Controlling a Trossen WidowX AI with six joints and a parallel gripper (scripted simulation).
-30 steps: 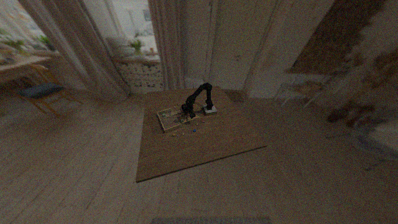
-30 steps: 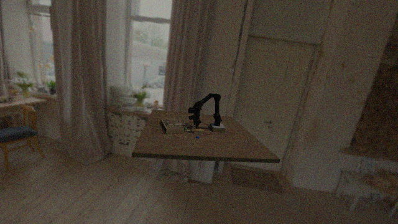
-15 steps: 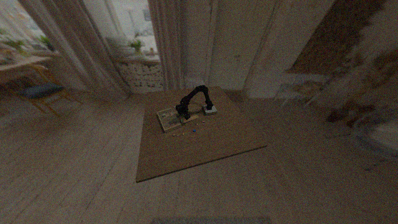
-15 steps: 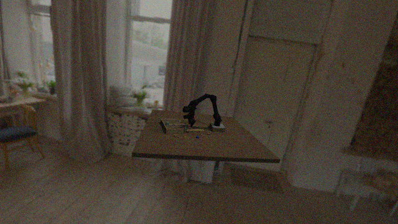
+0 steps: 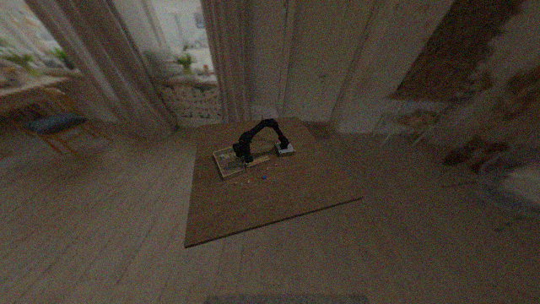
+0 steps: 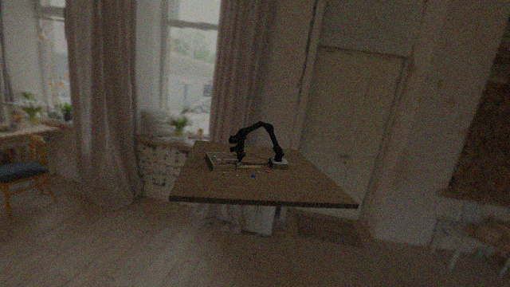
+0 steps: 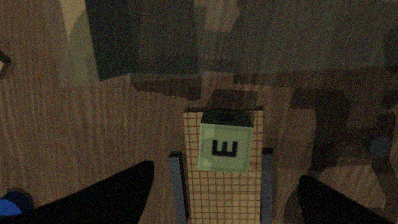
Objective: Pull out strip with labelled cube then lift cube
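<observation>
The pale gridded strip lies 100 mm behind my gripper tip, 60 mm below it and 40 mm to the right of it.
</observation>
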